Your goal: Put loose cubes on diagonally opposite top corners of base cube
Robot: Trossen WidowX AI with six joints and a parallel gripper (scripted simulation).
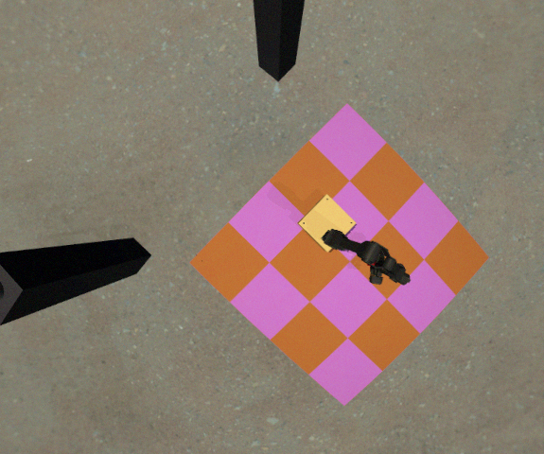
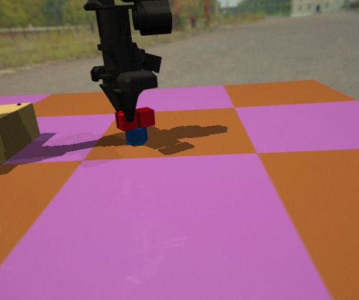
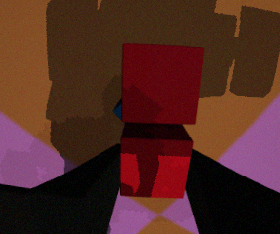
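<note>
Right now my gripper tip is 1 cm short of the blue base cube, 1 cm to the right of it and 4 cm above it.
</note>
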